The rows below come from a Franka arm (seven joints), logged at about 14 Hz.
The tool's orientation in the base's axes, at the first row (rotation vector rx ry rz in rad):
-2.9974, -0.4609, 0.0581
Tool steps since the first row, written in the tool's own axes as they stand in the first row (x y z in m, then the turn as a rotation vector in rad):
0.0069, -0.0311, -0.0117, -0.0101, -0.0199, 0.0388
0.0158, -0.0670, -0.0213, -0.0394, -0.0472, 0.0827
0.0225, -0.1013, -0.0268, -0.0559, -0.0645, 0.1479
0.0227, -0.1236, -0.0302, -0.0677, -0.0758, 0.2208
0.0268, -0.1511, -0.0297, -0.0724, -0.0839, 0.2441
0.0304, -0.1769, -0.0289, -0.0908, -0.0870, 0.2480
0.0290, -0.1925, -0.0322, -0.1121, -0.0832, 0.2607
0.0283, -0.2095, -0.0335, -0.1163, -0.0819, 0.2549
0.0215, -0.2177, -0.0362, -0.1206, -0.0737, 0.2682
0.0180, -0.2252, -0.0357, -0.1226, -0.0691, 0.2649
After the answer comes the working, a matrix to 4 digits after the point.
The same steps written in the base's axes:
-0.0020, 0.0304, 0.0150, -0.0176, 0.0197, -0.0361
-0.0037, 0.0661, 0.0284, -0.0561, 0.0412, -0.0760
-0.0072, 0.1001, 0.0376, -0.0805, 0.0593, -0.1385
-0.0135, 0.1210, 0.0434, -0.0990, 0.0738, -0.2094
-0.0178, 0.1483, 0.0460, -0.1072, 0.0824, -0.2315
-0.0221, 0.1740, 0.0480, -0.1259, 0.0802, -0.2346
-0.0279, 0.1880, 0.0531, -0.1457, 0.0714, -0.2472
-0.0335, 0.2038, 0.0563, -0.1490, 0.0684, -0.2415
-0.0423, 0.2092, 0.0600, -0.1514, 0.0606, -0.2556
-0.0479, 0.2153, 0.0605, -0.1518, 0.0553, -0.2527

The tool's axes in the first row as the columns of a matrix, in the base's axes (rounded; the answer above uses it unrounded):
0.9532, 0.2974, -0.0542
0.3015, -0.9481, 0.1011
-0.0213, -0.1127, -0.9934

